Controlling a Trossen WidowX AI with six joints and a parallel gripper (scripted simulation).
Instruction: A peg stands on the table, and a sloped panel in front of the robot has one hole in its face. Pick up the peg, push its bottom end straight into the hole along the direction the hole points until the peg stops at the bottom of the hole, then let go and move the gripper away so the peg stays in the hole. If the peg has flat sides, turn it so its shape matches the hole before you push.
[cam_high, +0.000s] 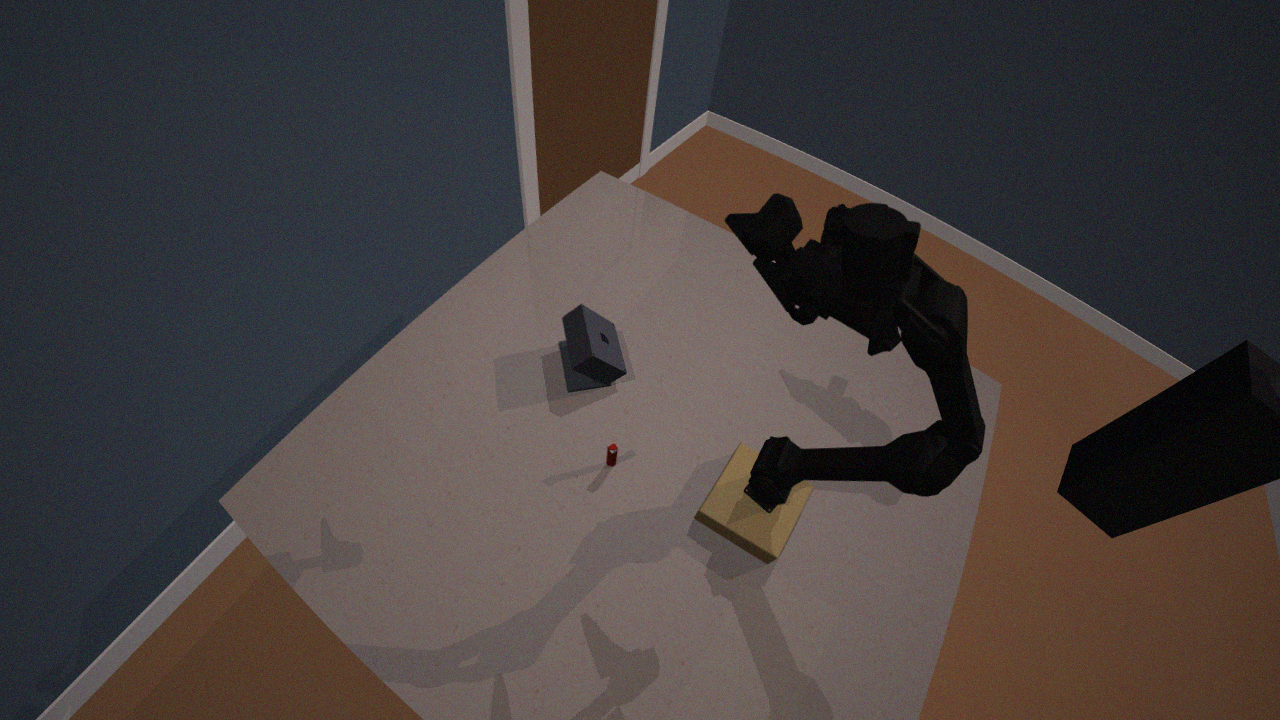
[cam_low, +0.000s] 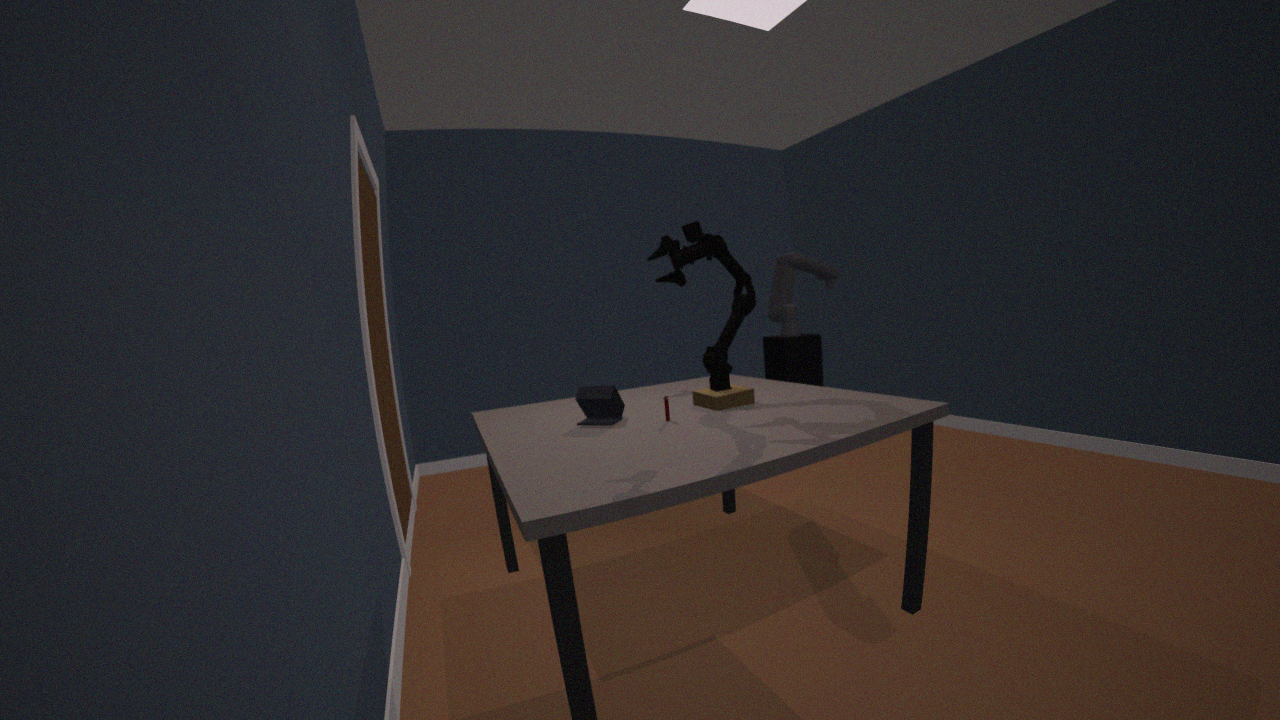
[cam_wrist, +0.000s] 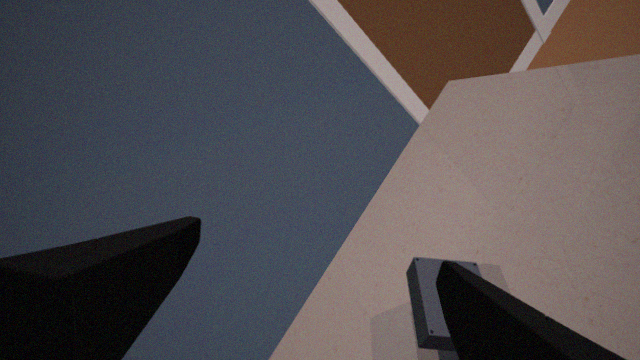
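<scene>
Right now the red peg is 44 cm below my gripper tip, 16 cm to the left of it and 3 cm ahead of it. Round my gripper tip: dark grey sloped panel 43 cm below, 23 cm ahead, 3 cm to the left.
</scene>
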